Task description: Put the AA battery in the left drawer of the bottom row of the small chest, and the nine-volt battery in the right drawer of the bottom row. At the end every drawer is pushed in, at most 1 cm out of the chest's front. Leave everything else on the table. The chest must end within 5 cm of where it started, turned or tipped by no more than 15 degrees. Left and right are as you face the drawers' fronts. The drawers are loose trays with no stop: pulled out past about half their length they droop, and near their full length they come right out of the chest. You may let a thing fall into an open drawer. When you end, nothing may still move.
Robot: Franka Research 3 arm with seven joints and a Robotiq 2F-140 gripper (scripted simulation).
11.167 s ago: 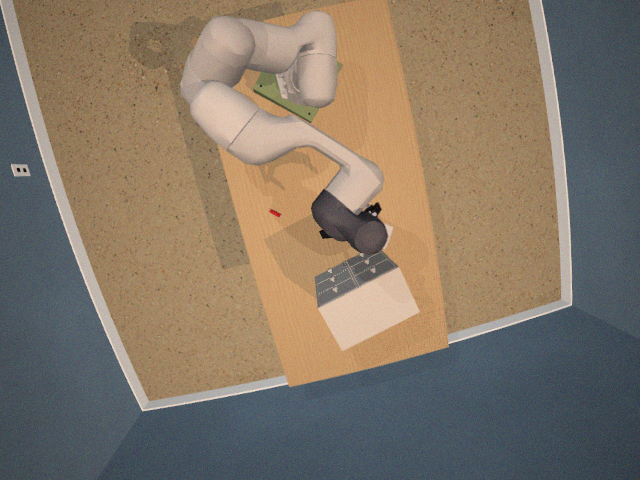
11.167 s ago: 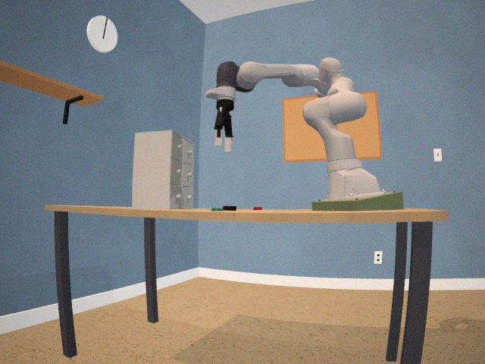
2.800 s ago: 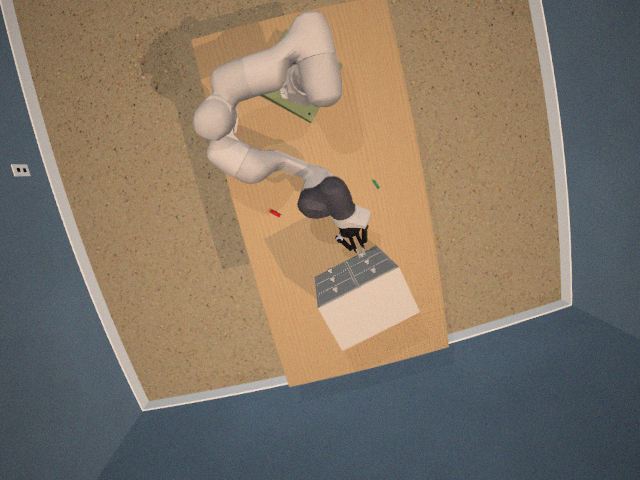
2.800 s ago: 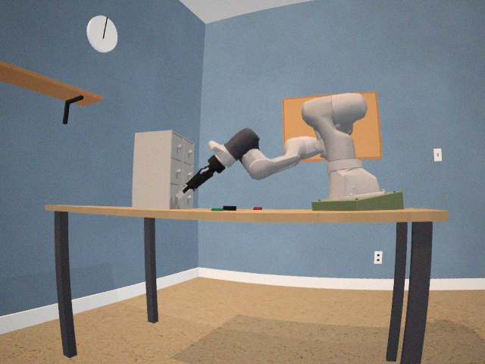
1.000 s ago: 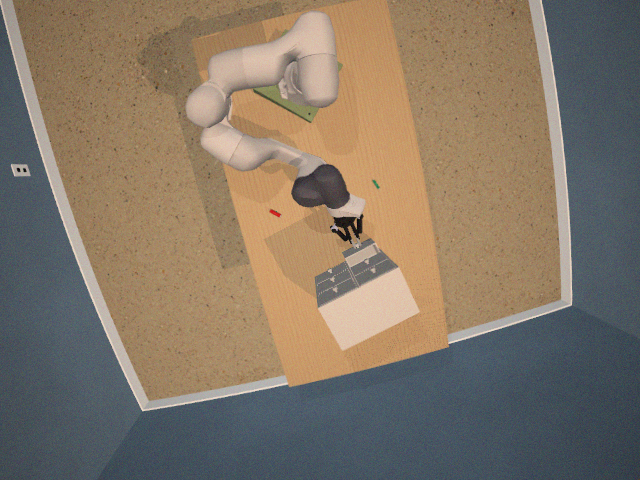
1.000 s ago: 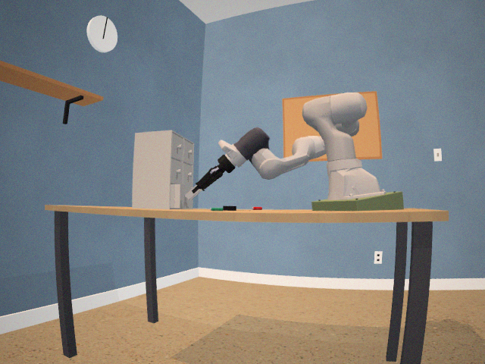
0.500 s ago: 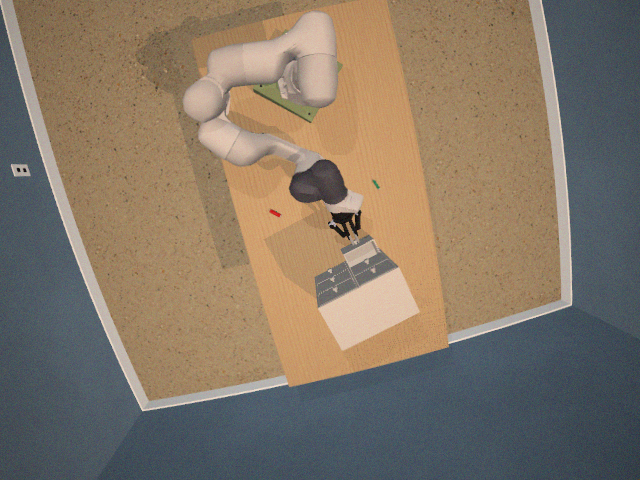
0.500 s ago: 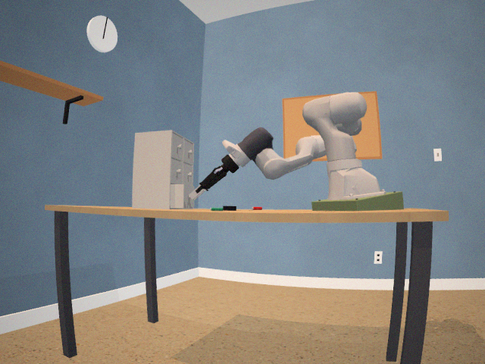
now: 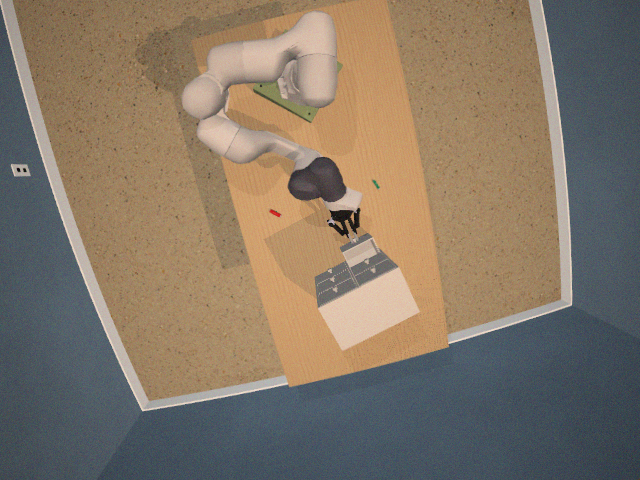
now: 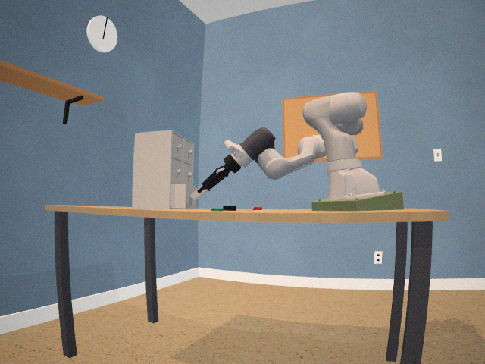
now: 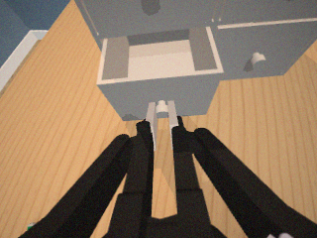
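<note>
Right now my hand is 200 mm past the red AA battery, 240 mm to the left of it and 70 mm above it. Round my hand: green AA battery (130 mm behind, 180 mm to the left, 70 mm below); black nine-volt battery (130 mm behind, 40 mm to the left, 60 mm below).
</note>
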